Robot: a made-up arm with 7 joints.
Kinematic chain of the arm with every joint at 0, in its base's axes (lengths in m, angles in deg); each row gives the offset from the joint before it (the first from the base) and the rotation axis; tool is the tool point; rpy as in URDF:
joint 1: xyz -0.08 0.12 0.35 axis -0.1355 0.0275 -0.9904
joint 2: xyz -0.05 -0.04 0 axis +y
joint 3: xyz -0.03 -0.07 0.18 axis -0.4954 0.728 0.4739
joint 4: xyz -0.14 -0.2 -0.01 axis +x
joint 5: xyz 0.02 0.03 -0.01 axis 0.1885 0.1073 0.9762
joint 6: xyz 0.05 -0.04 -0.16 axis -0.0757 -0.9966 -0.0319
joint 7: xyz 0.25 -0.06 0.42 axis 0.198 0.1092 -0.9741
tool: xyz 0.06 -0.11 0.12 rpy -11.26 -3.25 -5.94
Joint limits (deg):
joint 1: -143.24..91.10
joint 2: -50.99..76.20
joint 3: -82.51..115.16
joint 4: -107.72..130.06
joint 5: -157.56..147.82
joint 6: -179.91..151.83
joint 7: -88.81..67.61
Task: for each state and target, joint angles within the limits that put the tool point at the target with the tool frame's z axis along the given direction. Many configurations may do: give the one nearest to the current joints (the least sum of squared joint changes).
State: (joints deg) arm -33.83 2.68 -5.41 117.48 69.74 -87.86 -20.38
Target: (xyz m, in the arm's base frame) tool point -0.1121 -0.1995 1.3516 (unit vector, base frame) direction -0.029 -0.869 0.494
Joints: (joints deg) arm 1.81 15.06 -6.98 121.61 90.59 -86.11 -37.29
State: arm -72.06 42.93 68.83 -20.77 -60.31 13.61 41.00
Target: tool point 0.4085 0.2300 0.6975 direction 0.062 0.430 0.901
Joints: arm -18.44 68.19 92.25 -44.98 -37.94 54.41 67.61
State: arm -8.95 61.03 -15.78 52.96 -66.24 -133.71 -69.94
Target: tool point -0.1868 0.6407 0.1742 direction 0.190 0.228 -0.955
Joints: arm 30.11 56.81 -24.29 45.76 -42.28 -168.93 -44.60
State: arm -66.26 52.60 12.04 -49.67 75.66 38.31 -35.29
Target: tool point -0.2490 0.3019 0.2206 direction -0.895 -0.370 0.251
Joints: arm -120.40 55.05 14.25 -66.55 46.38 -3.56 5.20
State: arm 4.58 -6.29 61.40 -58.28 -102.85 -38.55 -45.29
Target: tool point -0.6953 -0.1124 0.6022 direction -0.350 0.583 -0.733
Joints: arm -26.49 -29.81 61.56 -92.61 -120.02 -10.41 -17.84
